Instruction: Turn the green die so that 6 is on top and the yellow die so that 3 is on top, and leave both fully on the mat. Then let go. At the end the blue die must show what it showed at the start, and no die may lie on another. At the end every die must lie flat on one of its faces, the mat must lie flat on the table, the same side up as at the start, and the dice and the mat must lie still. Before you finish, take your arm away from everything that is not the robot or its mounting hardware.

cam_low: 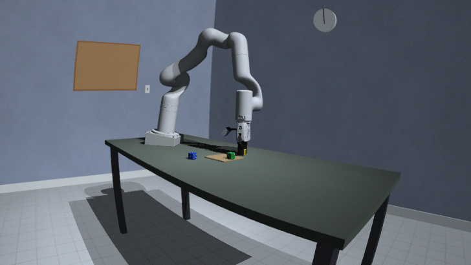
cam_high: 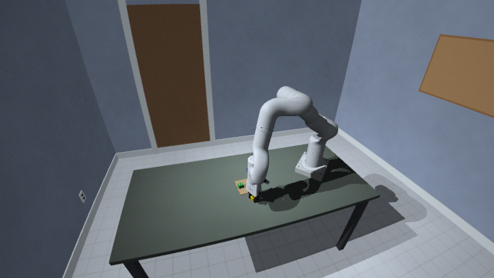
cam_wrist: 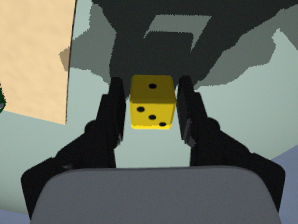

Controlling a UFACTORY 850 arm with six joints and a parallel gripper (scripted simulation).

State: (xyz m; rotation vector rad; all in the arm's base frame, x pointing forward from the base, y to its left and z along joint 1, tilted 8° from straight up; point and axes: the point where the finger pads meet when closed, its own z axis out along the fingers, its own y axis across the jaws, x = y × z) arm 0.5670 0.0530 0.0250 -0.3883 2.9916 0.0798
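The yellow die lies 1 cm below my hand. From my hand the other things lie so: green die: 3 cm ahead, 14 cm to the right; then tan mat: 2 cm behind, 13 cm to the right, 2 cm below; then blue die: 11 cm behind, 26 cm to the right, 1 cm below.
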